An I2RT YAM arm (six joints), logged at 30 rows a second.
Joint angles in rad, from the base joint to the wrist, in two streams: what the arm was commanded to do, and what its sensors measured. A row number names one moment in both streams.
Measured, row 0: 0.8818 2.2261 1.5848 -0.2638 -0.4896 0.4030
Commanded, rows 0 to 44: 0.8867 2.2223 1.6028 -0.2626 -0.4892 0.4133; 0.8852 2.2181 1.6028 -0.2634 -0.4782 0.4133; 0.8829 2.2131 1.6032 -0.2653 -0.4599 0.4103; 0.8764 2.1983 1.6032 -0.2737 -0.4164 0.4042; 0.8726 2.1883 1.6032 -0.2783 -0.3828 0.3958; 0.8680 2.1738 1.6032 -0.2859 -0.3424 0.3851; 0.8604 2.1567 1.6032 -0.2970 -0.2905 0.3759; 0.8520 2.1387 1.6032 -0.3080 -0.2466 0.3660; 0.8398 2.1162 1.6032 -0.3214 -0.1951 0.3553; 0.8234 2.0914 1.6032 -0.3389 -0.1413 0.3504; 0.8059 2.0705 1.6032 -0.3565 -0.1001 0.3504; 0.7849 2.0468 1.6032 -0.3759 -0.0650 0.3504; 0.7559 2.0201 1.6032 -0.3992 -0.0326 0.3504; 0.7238 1.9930 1.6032 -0.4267 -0.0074 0.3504; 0.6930 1.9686 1.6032 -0.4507 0.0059 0.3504; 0.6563 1.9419 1.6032 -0.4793 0.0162 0.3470; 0.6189 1.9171 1.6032 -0.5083 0.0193 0.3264; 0.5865 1.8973 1.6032 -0.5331 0.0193 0.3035; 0.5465 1.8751 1.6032 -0.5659 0.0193 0.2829; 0.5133 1.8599 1.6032 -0.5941 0.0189 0.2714; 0.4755 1.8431 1.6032 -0.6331 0.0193 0.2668; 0.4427 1.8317 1.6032 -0.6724 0.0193 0.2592; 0.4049 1.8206 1.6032 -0.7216 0.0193 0.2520; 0.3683 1.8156 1.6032 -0.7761 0.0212 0.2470; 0.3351 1.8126 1.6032 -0.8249 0.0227 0.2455; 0.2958 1.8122 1.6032 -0.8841 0.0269 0.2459; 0.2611 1.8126 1.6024 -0.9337 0.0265 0.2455; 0.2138 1.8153 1.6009 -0.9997 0.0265 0.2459; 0.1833 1.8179 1.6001 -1.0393 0.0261 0.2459; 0.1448 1.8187 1.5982 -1.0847 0.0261 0.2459; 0.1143 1.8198 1.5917 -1.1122 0.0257 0.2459; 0.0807 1.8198 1.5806 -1.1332 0.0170 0.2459; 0.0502 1.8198 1.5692 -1.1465 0.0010 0.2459; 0.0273 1.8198 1.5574 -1.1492 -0.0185 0.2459; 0.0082 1.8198 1.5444 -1.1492 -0.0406 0.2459; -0.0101 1.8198 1.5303 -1.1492 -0.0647 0.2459; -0.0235 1.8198 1.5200 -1.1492 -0.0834 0.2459; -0.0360 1.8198 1.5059 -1.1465 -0.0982 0.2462; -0.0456 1.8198 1.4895 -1.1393 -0.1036 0.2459; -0.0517 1.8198 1.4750 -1.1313 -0.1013 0.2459; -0.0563 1.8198 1.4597 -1.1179 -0.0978 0.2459; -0.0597 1.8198 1.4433 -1.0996 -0.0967 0.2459; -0.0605 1.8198 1.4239 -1.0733 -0.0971 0.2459; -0.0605 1.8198 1.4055 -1.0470 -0.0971 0.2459; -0.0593 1.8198 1.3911 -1.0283 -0.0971 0.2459
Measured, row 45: -0.0483 1.8187 1.4303 -1.0576 -0.0738 0.2535
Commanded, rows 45 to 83: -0.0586 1.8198 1.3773 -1.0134 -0.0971 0.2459; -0.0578 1.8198 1.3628 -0.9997 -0.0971 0.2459; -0.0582 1.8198 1.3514 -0.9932 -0.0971 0.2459; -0.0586 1.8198 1.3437 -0.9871 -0.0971 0.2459; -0.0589 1.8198 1.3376 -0.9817 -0.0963 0.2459; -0.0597 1.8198 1.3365 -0.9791 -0.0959 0.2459; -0.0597 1.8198 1.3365 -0.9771 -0.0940 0.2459; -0.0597 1.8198 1.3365 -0.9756 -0.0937 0.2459; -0.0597 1.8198 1.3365 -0.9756 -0.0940 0.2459; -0.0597 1.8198 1.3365 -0.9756 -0.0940 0.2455; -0.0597 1.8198 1.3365 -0.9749 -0.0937 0.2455; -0.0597 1.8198 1.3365 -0.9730 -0.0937 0.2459; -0.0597 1.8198 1.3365 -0.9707 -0.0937 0.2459; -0.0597 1.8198 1.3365 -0.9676 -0.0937 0.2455; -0.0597 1.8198 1.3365 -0.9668 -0.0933 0.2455; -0.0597 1.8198 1.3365 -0.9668 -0.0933 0.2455; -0.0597 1.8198 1.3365 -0.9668 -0.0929 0.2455; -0.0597 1.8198 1.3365 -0.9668 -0.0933 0.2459; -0.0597 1.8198 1.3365 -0.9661 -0.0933 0.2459; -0.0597 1.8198 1.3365 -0.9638 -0.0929 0.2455; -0.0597 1.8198 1.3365 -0.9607 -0.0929 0.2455; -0.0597 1.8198 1.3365 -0.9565 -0.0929 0.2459; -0.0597 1.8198 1.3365 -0.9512 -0.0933 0.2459; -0.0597 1.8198 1.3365 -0.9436 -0.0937 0.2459; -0.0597 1.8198 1.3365 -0.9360 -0.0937 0.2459; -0.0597 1.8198 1.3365 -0.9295 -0.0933 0.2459; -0.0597 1.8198 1.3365 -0.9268 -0.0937 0.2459; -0.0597 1.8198 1.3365 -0.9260 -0.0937 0.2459; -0.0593 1.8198 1.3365 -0.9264 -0.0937 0.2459; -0.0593 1.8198 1.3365 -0.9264 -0.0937 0.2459; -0.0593 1.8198 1.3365 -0.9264 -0.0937 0.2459; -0.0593 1.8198 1.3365 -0.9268 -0.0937 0.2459; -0.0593 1.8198 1.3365 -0.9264 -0.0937 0.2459; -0.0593 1.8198 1.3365 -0.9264 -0.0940 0.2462; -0.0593 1.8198 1.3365 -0.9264 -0.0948 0.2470; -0.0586 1.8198 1.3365 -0.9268 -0.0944 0.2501; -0.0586 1.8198 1.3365 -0.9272 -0.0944 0.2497; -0.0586 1.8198 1.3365 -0.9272 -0.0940 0.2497; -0.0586 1.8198 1.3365 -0.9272 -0.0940 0.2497
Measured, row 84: -0.0483 1.8194 1.3357 -0.9268 -0.0940 0.2520
